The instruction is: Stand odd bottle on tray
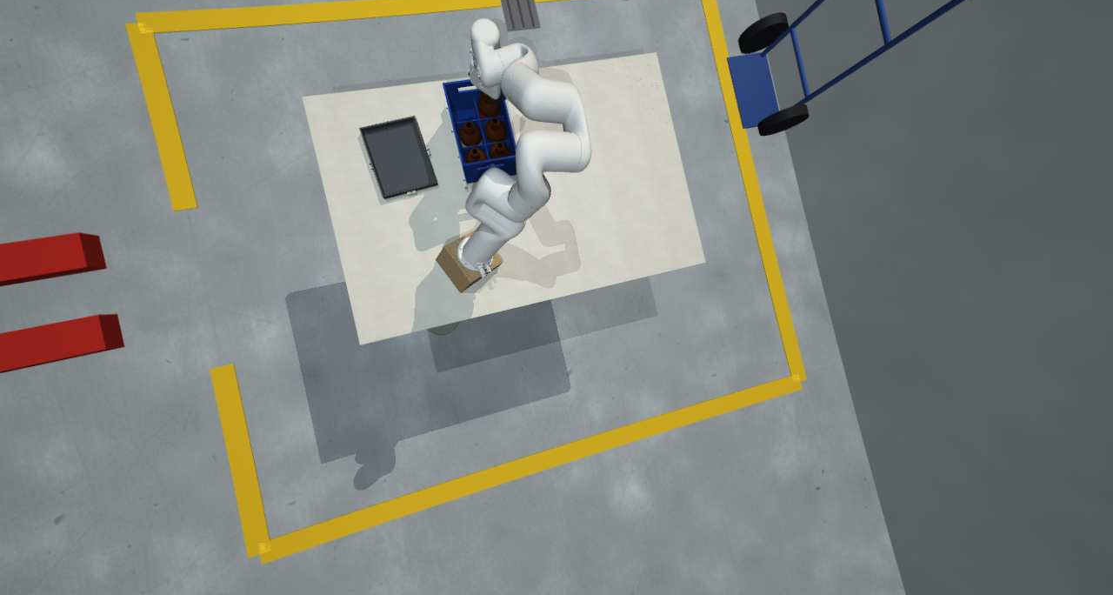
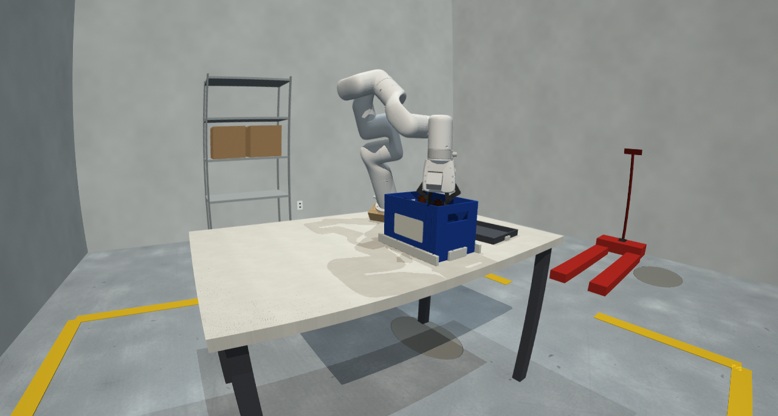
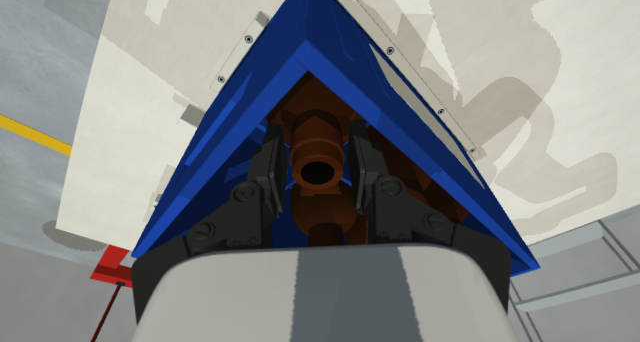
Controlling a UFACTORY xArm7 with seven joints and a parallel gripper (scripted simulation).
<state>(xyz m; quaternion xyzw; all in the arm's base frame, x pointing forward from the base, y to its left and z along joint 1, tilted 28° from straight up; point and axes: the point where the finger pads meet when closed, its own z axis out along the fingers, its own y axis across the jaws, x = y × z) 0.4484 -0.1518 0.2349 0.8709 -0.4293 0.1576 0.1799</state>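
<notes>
Now: the blue crate 8 cm behind my hand, 7 cm below it and 6 cm to the left of it. From my hand the other things lie so: dark grey tray 35 cm to the left, 15 cm below, 4 cm behind.
</notes>
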